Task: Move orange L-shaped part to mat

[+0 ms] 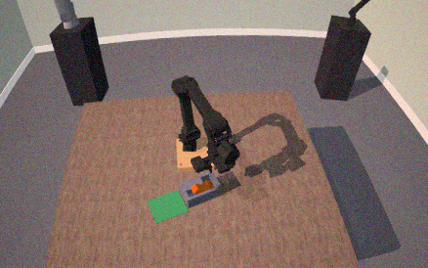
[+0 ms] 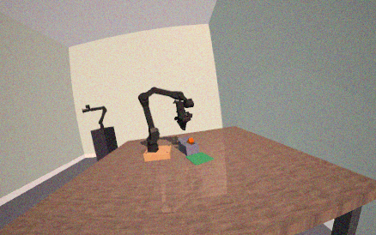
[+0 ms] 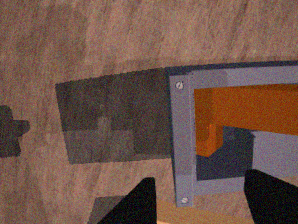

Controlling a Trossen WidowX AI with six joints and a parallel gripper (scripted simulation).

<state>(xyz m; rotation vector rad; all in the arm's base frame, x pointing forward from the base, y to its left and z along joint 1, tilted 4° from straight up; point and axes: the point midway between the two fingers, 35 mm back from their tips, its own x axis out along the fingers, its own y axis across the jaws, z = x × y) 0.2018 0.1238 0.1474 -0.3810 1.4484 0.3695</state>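
Now: the orange part 10 mm ahead of my gripper tip, 40 mm to the right of it and 100 mm below it. Also, from my gripper tip: green mat 100 mm ahead, 200 mm to the right, 160 mm below.
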